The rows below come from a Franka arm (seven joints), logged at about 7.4 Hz.
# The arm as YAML. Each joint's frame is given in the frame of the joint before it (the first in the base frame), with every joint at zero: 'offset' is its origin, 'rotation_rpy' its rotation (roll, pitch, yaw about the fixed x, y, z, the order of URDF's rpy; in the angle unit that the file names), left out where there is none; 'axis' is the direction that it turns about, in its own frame. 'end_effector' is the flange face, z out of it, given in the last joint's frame.
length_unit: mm
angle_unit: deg
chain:
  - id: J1
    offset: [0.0, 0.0, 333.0]
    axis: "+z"
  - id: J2
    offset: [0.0, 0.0, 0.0]
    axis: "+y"
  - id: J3
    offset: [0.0, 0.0, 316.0]
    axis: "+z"
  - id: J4
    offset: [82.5, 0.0, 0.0]
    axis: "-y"
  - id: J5
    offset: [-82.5, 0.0, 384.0]
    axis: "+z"
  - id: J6
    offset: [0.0, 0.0, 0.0]
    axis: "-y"
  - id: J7
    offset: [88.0, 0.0, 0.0]
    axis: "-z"
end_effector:
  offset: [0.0, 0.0, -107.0]
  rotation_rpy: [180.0, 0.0, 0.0]
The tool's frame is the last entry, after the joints.
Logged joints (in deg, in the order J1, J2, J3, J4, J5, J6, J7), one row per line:
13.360 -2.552 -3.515 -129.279 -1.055 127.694 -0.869
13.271 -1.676 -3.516 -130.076 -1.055 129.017 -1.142
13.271 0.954 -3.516 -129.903 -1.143 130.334 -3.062
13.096 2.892 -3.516 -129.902 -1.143 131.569 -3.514
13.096 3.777 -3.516 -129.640 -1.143 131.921 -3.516
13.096 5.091 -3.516 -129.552 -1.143 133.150 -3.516
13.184 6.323 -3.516 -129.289 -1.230 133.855 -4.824
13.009 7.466 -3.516 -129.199 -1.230 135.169 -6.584
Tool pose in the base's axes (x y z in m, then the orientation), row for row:
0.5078 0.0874 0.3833 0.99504 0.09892 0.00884 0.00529
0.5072 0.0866 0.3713 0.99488 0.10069 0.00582 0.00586
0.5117 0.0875 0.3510 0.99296 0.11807 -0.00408 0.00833
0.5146 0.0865 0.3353 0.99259 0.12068 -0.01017 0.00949
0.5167 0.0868 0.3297 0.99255 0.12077 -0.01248 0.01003
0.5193 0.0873 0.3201 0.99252 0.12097 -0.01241 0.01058
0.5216 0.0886 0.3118 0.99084 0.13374 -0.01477 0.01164
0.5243 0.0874 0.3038 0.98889 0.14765 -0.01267 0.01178
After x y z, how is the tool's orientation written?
As a quaternion, x y z w.
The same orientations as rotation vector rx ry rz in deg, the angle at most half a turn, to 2 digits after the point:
178.51 17.75 1.59
178.41 18.06 1.04
177.79 21.14 -0.73
177.60 21.59 -1.82
177.53 21.60 -2.23
177.46 21.63 -2.22
177.04 23.90 -2.64
176.68 26.38 -2.26

